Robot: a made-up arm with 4 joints. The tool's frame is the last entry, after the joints.
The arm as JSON. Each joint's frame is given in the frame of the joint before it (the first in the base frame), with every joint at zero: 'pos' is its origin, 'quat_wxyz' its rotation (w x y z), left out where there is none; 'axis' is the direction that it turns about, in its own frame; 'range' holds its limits. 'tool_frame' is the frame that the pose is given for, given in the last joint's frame.
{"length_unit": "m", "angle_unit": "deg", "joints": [
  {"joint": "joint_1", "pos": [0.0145, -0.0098, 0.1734], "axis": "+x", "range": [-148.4, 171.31]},
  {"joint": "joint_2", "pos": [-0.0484, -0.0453, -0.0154], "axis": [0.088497, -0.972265, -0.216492], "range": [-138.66, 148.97]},
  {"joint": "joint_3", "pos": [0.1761, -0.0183, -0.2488], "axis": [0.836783, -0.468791, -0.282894], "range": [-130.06, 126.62]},
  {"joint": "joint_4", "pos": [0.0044, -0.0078, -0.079], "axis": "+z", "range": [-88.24, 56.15]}
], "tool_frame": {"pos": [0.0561, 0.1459, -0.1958]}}
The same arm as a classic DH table. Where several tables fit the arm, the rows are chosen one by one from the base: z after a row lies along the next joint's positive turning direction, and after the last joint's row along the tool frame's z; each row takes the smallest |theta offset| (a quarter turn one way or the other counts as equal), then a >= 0, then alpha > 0; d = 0 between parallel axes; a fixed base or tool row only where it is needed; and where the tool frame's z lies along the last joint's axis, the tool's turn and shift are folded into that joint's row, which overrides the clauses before.
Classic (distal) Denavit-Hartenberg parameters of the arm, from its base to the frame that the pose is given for. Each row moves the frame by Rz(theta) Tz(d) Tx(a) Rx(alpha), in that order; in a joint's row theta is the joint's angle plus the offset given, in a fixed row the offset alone. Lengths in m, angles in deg.
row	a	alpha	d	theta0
base (fixed)	0.0098	-90	0.1734	-90
joint_1	-0.0052	-84.92	-0.0381	-77.45
joint_2	-0.1967	53.77	-0.0238	-12.48
joint_3	0.0047	106.43	0.2766	86.35
joint_4	-0.1563	0	0	8.23
tool (fixed)	0	0	-0.2725	111.03
Joint limits (deg, base to tool): -148.4..171.31 -138.66..148.97 -130.06..126.62 -88.24..56.15

